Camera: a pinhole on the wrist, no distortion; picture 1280 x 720 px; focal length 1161.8 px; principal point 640.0 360.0 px. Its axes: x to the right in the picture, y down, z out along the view. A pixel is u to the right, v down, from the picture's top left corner.
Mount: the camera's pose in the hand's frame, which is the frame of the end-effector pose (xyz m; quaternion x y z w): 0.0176 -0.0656 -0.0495 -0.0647 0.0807 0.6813 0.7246
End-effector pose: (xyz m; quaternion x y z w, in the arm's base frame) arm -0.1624 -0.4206 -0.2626 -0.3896 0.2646 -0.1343 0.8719
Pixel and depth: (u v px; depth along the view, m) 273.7 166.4 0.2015
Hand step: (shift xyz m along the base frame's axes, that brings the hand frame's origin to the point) 0.1320 0.0154 0.1367
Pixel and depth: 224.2 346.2 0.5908
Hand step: 0.3435 0.2345 0.4220
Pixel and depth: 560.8 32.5 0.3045
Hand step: 0.2327 0.0848 0.1223
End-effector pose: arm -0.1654 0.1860 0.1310 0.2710 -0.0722 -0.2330 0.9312
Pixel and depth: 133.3 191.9 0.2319
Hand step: -0.0530 -0.2064 0.1028
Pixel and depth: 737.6 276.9 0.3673
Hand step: -0.0146 -0.1413 0.2763
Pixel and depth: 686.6 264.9 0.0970
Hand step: -0.0032 -0.0661 0.0148
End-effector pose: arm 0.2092 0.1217 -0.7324 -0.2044 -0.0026 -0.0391 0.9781
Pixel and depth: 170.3 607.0 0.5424
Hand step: -0.1012 0.0704 0.5468
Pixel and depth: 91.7 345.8 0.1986
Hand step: 0.0129 -0.0426 0.1975
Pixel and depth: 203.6 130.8 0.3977
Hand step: 0.0918 0.0165 0.3944
